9 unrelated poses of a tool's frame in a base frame.
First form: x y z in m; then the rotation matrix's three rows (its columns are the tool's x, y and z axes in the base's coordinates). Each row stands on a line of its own.
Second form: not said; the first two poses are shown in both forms.
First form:
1:
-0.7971 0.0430 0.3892
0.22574 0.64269 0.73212
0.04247 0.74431 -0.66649
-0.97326 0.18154 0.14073
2:
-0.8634 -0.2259 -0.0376
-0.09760 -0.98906 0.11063
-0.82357 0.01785 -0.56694
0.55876 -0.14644 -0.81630
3:
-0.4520 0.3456 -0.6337
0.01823 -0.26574 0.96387
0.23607 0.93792 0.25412
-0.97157 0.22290 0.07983
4:
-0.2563 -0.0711 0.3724
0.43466 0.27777 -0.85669
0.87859 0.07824 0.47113
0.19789 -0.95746 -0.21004
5:
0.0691 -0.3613 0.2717
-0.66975 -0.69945 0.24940
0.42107 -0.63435 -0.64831
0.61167 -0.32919 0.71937
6:
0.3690 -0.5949 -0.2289
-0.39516 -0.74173 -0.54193
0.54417 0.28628 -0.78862
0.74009 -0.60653 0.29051
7:
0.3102 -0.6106 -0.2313
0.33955 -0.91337 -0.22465
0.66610 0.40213 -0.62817
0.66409 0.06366 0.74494
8:
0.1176 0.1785 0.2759
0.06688 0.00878 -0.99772
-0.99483 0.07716 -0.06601
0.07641 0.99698 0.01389
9:
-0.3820 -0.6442 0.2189
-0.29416 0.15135 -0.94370
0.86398 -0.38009 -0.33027
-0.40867 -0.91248 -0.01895
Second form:
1: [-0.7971 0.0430 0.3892 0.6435 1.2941 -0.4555]
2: [-0.8634 -0.2259 -0.0376 1.8618 -1.9841 0.7327]
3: [-0.4520 0.3456 -0.6337 -0.0242 1.5029 0.3897]
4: [-0.2563 -0.0711 0.3724 -1.4684 -1.0840 0.6176]
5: [0.0691 -0.3613 0.2717 0.6501 -0.7380 2.2826]
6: [0.3690 -0.5949 -0.2289 0.1988 -1.3997 1.4039]
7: [0.3102 -0.6106 -0.2313 0.4725 -0.6070 1.0788]
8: [0.1176 0.1785 0.2759 1.1751 -1.1874 -1.1094]
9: [-0.3820 -0.6442 0.2189 -1.4114 -1.2970 1.7275]
